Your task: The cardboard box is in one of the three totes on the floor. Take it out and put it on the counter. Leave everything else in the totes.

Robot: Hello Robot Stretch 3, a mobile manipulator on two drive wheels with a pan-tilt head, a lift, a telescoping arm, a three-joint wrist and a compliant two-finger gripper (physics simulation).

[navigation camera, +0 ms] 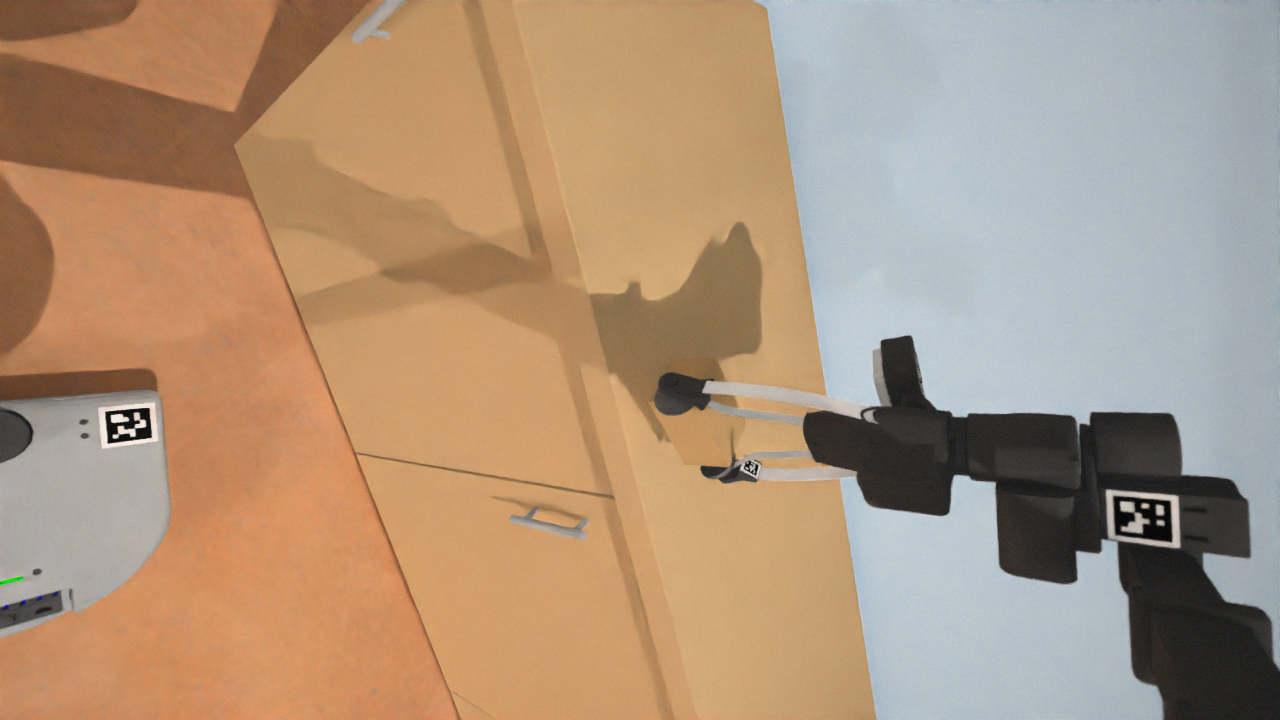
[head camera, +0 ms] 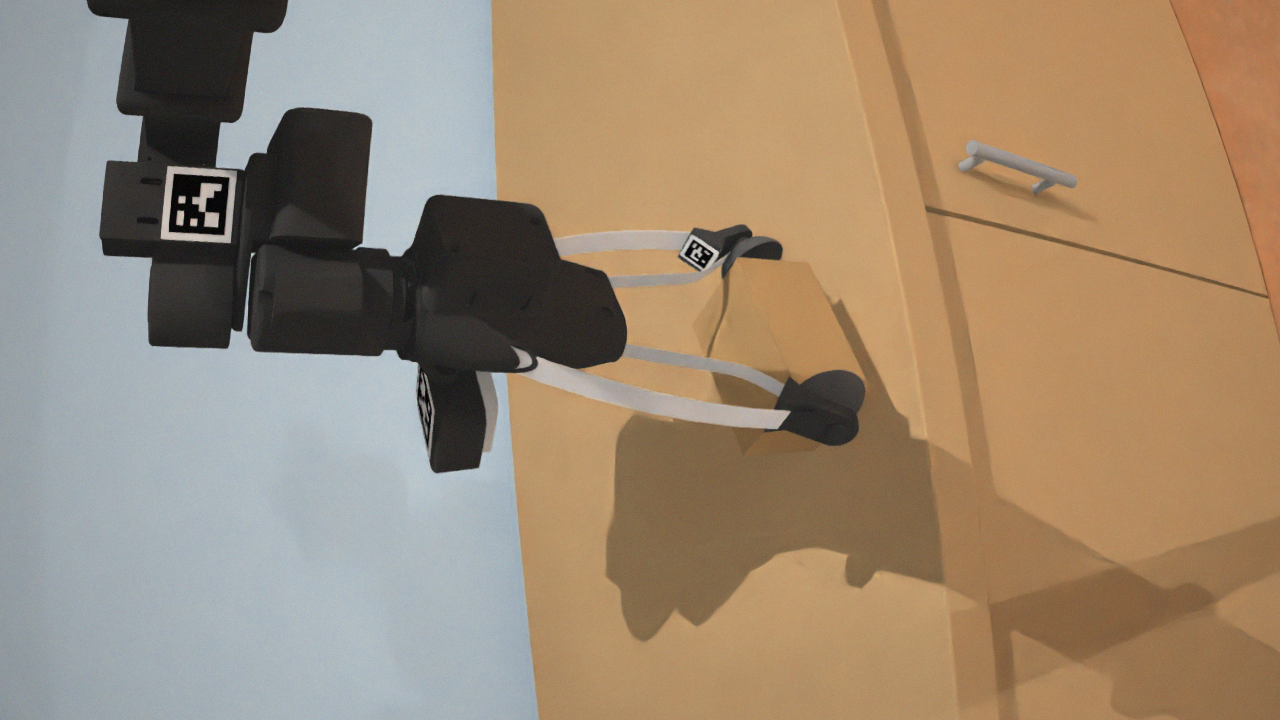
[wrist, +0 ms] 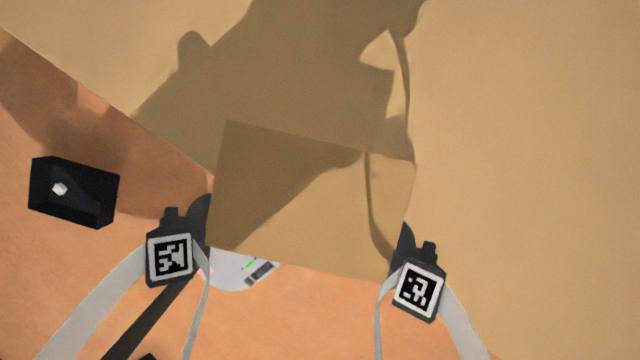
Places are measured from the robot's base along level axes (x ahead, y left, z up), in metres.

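Where they show: gripper, fingertip midpoint: (navigation camera: 680, 430) (head camera: 816, 329).
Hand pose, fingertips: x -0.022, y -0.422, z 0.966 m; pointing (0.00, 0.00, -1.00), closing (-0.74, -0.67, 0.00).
Observation:
Each offset is from my fingertips to the top centre of the thing. "spot": to the spot under its first point. Level surfaces: height alone.
The tan cardboard box @[dx +0.015, dy -0.019, dz +0.038 m] (head camera: 801, 313) (navigation camera: 691, 436) (wrist: 300, 210) is between the two fingertips of my gripper (head camera: 787, 327) (navigation camera: 705, 432) (wrist: 301, 231), which is shut on its opposite sides. The box hangs over the tan counter top @[dz -0.056 m] (head camera: 662, 107) (navigation camera: 671, 134) (wrist: 525, 125), near its front edge, with its shadow on the top beside it. The exact gap under the box is hard to tell. In the wrist view a black tote (wrist: 106, 220) with a small white object (wrist: 59, 189) stands on the floor at the left. The other two totes do not show.
Cabinet fronts with metal handles @[spot: dx -0.134, dy -0.009, dz -0.212 m] (head camera: 1020, 165) (navigation camera: 550, 526) are below the counter's front edge. A pale blue surface (head camera: 268, 582) (navigation camera: 1074, 179) lies beyond its back edge. My grey base (navigation camera: 80, 501) (wrist: 227, 275) is on the orange floor @[dz -0.966 m] (navigation camera: 268, 573).

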